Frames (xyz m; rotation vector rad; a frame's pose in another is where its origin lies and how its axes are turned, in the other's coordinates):
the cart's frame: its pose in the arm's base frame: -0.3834 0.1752 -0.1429 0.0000 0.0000 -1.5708
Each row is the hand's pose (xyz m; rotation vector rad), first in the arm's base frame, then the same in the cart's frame.
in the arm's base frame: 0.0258 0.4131 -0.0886 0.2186 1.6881 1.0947
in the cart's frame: -0.2379 0.4092 0.0543 -1.3252 1.7194 2.1285
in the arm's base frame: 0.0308 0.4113 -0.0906 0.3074 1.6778 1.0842
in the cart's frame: -0.2361 0.4142 0.0523 -1.2336 1.7870 2.1172
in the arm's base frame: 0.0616 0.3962 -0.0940 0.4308 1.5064 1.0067
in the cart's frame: -0.2210 0.4450 0.0489 -0.9600 1.7290 2.1351
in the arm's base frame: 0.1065 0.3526 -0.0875 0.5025 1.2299 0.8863
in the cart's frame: -0.1774 0.4899 0.0554 -0.6407 1.5258 2.1508
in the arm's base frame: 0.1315 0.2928 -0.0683 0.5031 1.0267 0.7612
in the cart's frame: -0.1176 0.5149 0.0746 -0.4540 1.3266 2.1128
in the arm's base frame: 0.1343 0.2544 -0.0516 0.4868 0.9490 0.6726
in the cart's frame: -0.0792 0.5177 0.0913 -0.3960 1.2302 2.0566
